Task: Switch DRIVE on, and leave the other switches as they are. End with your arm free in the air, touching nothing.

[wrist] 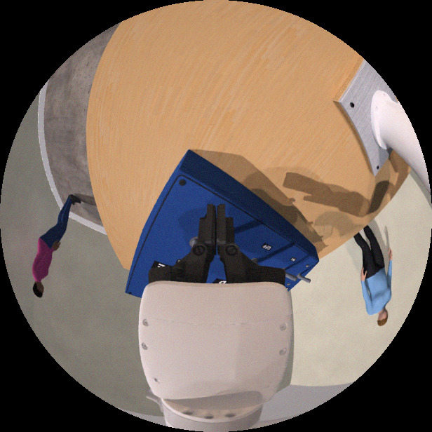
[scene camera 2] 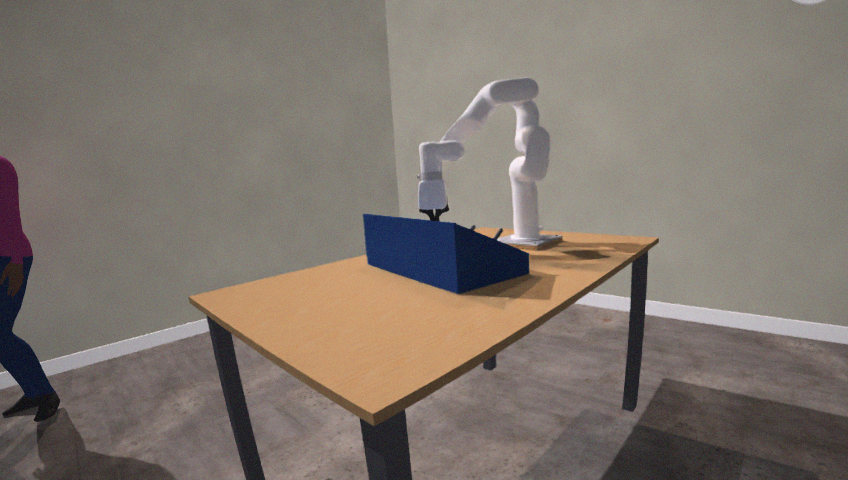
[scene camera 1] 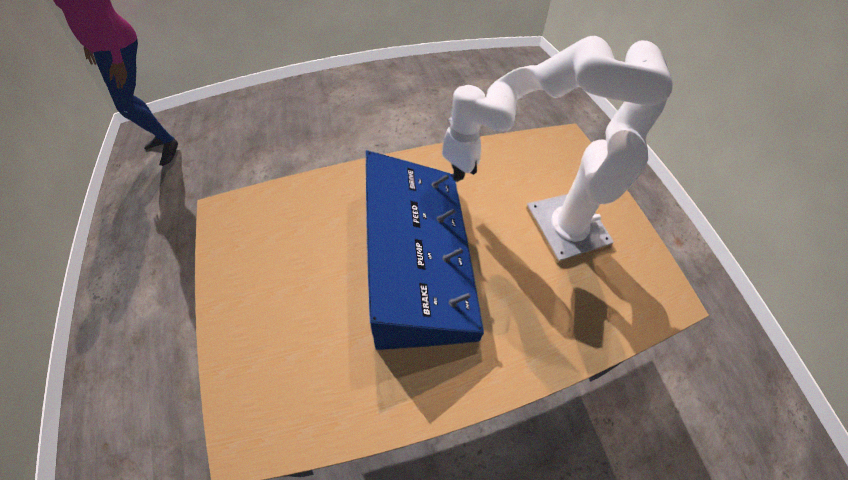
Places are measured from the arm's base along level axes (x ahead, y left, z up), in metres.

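Where they show: gripper, between the fingertips: (scene camera 1: 458, 178); arm's base, origin of its link: (scene camera 2: 526, 238) (scene camera 1: 570, 224).
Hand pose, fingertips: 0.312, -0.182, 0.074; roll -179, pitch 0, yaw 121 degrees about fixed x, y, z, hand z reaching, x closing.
Things, the pixels of their top centre, and the offset from my fingertips, as dx, dy, dz. Level surfaces: height alone.
- DRIVE lever, centre of its top: (scene camera 1: 441, 175) +0.055, +0.010, +0.034
- FEED lever, centre of its top: (scene camera 1: 448, 210) +0.074, +0.128, +0.034
- PUMP lever, centre of its top: (scene camera 1: 454, 249) +0.094, +0.247, +0.034
- BRAKE lever, centre of its top: (scene camera 1: 462, 295) +0.114, +0.365, +0.034
- wooden table, height of its surface: dz -0.096
The blue sloped panel (scene camera 1: 392, 249) (scene camera 2: 410, 243) (wrist: 162, 225) stands on the table. In scene camera 1, the DRIVE lever (scene camera 1: 439, 182) leans toward its lower, OFF side. The FEED lever (scene camera 1: 445, 217), PUMP lever (scene camera 1: 452, 256) and BRAKE lever (scene camera 1: 459, 301) lean the same way. My gripper (scene camera 1: 462, 174) (wrist: 216, 213) is shut and empty, fingers down, low by the panel's DRIVE end, close to the DRIVE lever on its OFF side. In the wrist view the fingers hide most of that lever; contact cannot be told. In scene camera 2 the panel's back hides the fingertips.
The wooden table (scene camera 1: 279, 297) (scene camera 2: 333, 333) (wrist: 200, 75) carries the arm's metal base plate (scene camera 1: 544, 223) (wrist: 357, 115). A person in a magenta top (scene camera 1: 107, 29) (scene camera 2: 8, 208) (wrist: 43, 257) is beyond the table. Another person in light blue (wrist: 376, 292) shows in the wrist view.
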